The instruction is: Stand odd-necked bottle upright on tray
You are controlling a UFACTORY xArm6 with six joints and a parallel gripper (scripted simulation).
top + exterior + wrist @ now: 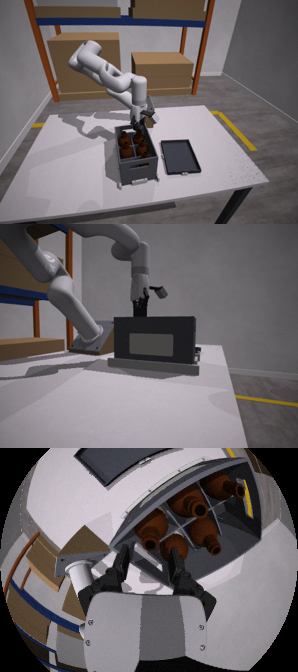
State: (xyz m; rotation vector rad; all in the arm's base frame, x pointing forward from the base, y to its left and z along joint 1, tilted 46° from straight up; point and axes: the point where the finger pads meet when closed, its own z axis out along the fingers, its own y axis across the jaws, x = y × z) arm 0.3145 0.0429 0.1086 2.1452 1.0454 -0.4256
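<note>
My hand is 110 mm above the glass bottle. From my hand the other things lie so: dark grey crate (110 mm below, 100 mm ahead, 30 mm to the right); dark tray (240 mm to the left, 190 mm below, 90 mm ahead).
</note>
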